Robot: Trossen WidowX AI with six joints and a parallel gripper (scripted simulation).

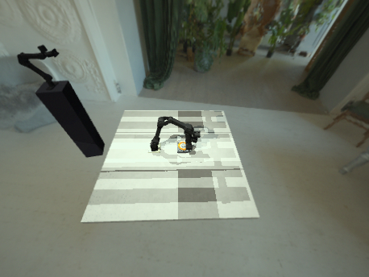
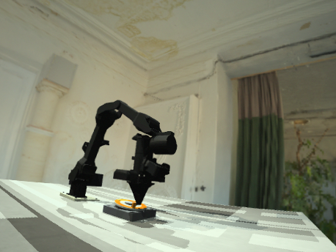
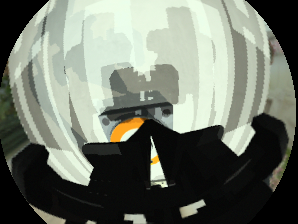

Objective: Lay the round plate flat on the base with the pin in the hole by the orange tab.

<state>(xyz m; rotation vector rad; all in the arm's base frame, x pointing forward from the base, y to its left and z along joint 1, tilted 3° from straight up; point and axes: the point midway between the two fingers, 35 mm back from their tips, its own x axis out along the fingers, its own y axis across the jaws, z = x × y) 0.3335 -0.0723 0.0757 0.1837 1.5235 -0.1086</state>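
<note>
The round plate is 3 cm behind my gripper tip, 1 cm to the left of it and 1 cm below it. Also, from my gripper tip: base: 4 cm behind, 3 cm to the left, 2 cm below.
</note>
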